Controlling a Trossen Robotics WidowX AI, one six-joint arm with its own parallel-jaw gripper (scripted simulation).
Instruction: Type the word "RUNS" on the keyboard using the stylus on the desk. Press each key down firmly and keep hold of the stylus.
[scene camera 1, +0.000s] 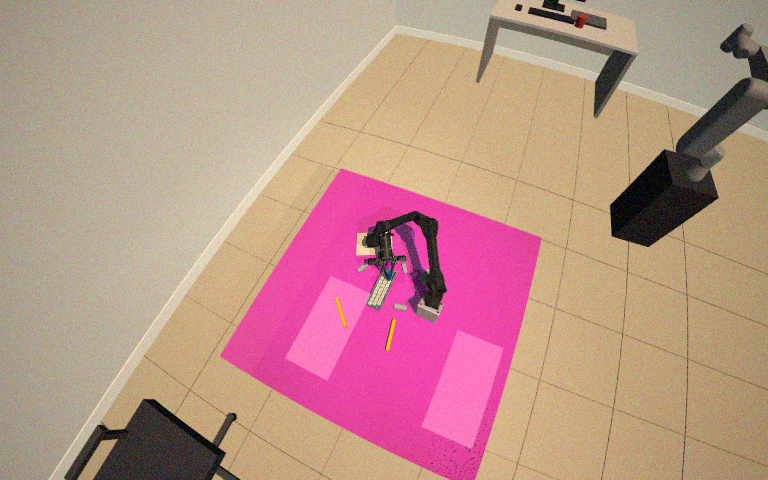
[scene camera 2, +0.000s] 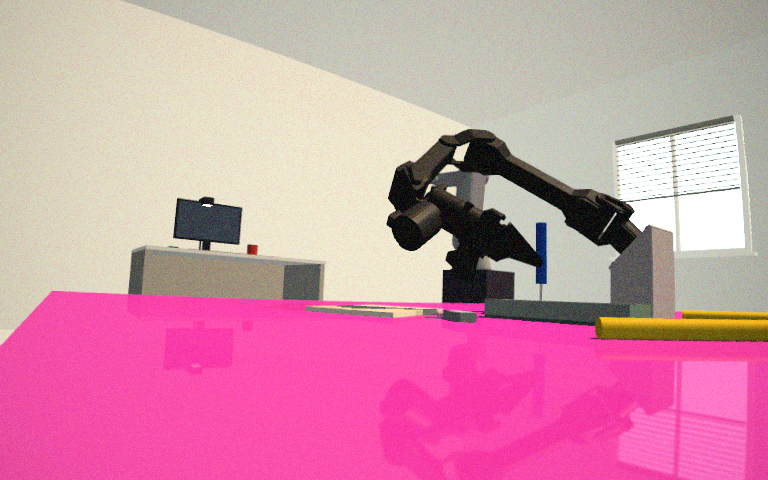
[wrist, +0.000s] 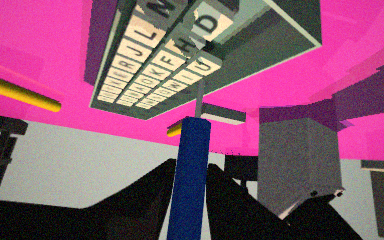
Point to my gripper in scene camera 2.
At 542, 265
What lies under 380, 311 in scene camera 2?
A beige pad.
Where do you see my gripper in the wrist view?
At 191, 168
